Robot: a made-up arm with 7 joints.
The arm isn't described. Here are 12 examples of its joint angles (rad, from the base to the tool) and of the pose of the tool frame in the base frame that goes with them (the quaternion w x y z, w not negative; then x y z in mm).
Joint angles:
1: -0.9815 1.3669 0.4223 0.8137 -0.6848 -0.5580 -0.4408
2: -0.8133 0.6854 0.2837 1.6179 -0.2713 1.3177 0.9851
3: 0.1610 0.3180 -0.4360 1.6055 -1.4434 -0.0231 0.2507
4: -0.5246 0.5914 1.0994 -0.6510 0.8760 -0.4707 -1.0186
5: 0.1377 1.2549 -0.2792 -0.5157 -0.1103 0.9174 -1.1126
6: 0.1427 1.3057 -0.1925 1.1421 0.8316 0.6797 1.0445
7: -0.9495 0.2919 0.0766 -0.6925 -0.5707 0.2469 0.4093
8: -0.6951 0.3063 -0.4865 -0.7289 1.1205 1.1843 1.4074
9: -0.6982 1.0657 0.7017 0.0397 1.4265 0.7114 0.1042
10: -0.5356 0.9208 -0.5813 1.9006 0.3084 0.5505 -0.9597
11: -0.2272 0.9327 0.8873 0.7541 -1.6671 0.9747 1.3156
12: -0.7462 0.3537 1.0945 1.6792 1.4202 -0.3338 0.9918
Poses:
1: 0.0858 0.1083 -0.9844 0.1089 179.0 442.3 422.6
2: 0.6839 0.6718 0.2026 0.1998 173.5 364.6 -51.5
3: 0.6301 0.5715 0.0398 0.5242 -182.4 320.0 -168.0
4: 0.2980 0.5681 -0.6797 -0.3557 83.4 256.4 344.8
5: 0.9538 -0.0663 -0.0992 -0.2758 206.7 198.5 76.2
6: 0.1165 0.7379 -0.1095 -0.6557 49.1 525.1 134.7
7: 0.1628 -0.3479 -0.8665 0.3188 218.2 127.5 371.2
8: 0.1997 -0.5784 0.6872 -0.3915 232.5 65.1 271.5
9: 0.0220 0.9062 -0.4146 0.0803 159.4 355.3 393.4
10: 0.8671 0.3900 0.2768 0.1390 58.9 513.4 53.1
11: 0.4674 0.3294 -0.0481 0.8189 112.0 466.8 113.3
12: 0.5676 0.5226 -0.6233 0.1276 208.2 215.5 -167.4
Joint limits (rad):
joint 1: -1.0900..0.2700
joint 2: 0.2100..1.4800
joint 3: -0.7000..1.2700
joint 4: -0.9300..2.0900
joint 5: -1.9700..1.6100
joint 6: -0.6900..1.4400
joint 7: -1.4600..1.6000
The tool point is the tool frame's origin. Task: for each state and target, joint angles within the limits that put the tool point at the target. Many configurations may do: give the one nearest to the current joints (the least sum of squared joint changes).
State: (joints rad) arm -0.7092 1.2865 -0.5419 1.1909 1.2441 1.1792 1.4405
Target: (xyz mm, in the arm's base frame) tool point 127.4 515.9 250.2
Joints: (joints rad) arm -0.6026 1.4126 -0.4626 1.4887 1.2052 0.8181 1.3822
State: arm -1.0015 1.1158 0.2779 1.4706 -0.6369 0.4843 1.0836
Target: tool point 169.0 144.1 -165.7
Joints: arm -0.9399 0.2655 0.6050 2.0502 -0.6672 0.6794 1.0905
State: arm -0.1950 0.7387 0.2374 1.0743 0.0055 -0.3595 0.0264
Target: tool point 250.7 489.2 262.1
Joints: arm -0.9958 1.2196 0.1354 1.2563 -0.0888 -0.1507 -0.1888
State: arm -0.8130 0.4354 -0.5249 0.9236 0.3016 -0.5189 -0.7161
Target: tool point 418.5 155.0 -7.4
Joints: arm -0.9658 0.3336 -0.5186 1.2358 0.2645 -0.2932 -0.7445
